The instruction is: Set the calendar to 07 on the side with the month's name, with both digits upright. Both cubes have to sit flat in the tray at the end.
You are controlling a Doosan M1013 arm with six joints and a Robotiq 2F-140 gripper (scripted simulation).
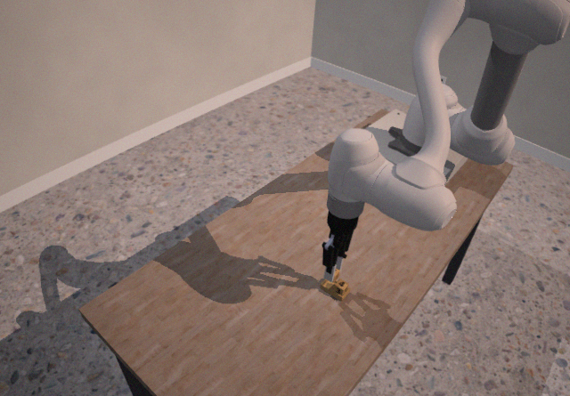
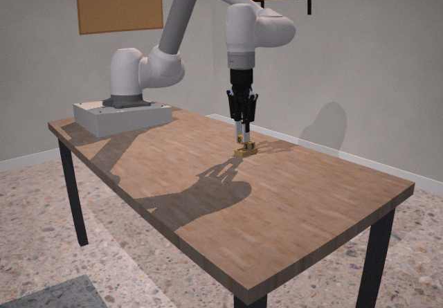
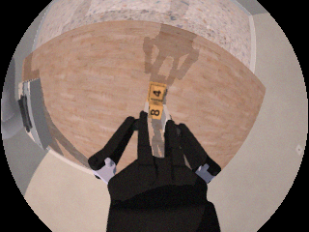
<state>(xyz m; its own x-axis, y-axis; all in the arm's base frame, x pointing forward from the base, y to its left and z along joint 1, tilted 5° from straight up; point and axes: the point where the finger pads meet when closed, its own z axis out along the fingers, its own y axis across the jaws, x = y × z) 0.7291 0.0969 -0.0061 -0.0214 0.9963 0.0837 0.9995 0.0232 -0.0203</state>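
My gripper is now 80 mm above the tray and 20 mm to the right of it.
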